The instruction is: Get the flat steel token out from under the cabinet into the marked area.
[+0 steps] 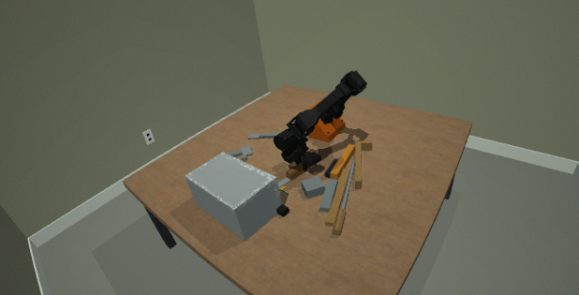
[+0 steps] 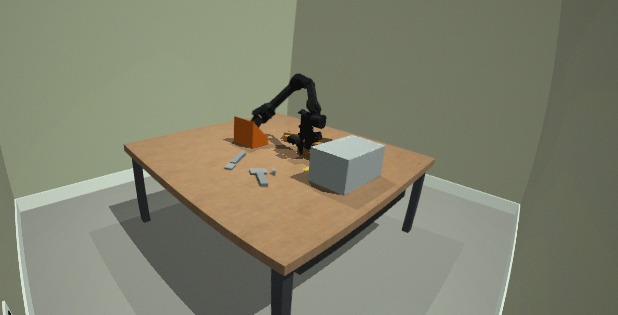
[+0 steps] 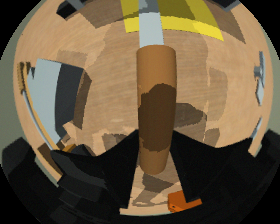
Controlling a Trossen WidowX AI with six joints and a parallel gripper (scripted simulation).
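Now: the grey block 12 cm to the left of my gripper tip, 7 cm ahead of it and 1 cm above it. The rest, counted from my gripper tip: wooden stick (22 cm to the left, 3 cm ahead); orange bar (14 cm behind, 11 cm to the left, 1 cm above); grey t-piece (34 cm to the right, 10 cm ahead).
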